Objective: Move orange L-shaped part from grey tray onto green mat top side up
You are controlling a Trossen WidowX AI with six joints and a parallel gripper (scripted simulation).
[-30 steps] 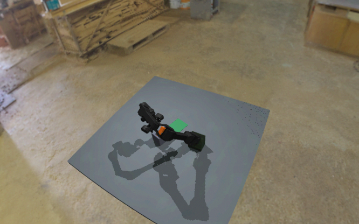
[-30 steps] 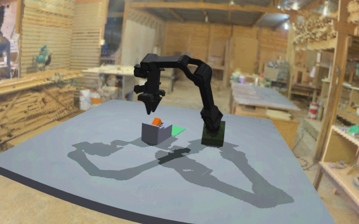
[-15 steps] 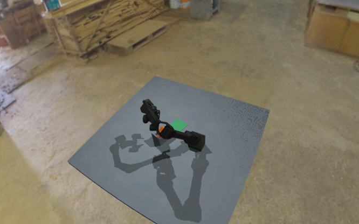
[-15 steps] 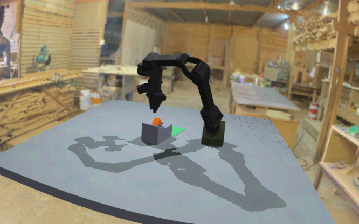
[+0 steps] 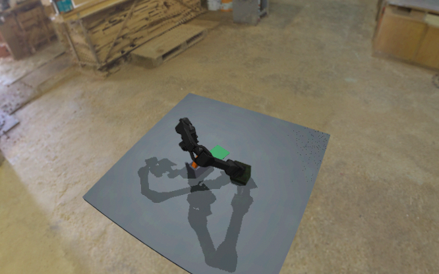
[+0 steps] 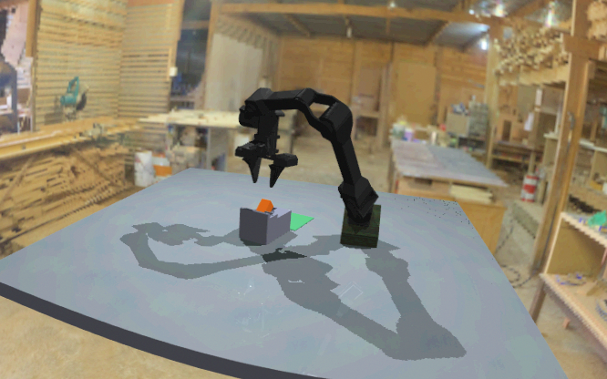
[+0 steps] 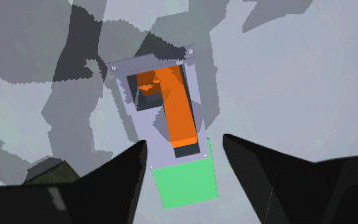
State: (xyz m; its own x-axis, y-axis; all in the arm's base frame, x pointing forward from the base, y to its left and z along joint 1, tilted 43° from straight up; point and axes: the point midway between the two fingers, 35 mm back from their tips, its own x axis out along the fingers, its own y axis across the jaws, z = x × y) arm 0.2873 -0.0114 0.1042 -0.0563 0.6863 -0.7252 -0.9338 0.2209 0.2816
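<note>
Right now my gripper tip is 10 mm past the orange l-shaped part, 20 mm to the right of it and 110 mm above it. The rest, counted from my gripper tip: green mat (50 mm behind, 150 mm to the right, 160 mm below).
</note>
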